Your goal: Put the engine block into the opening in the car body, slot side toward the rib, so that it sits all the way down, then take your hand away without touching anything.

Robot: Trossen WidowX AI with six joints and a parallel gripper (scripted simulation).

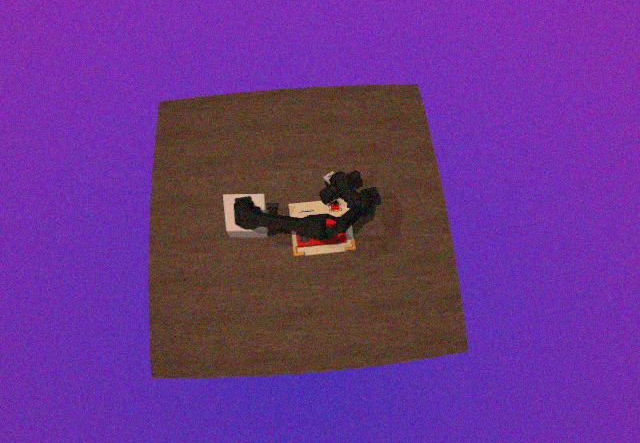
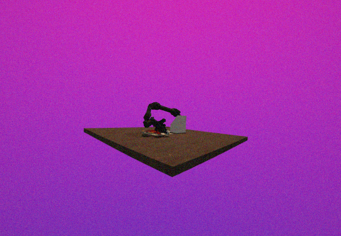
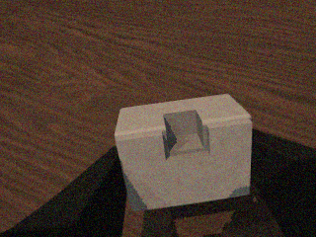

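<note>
Now: the engine block 10 mm above my gripper tip.
</note>
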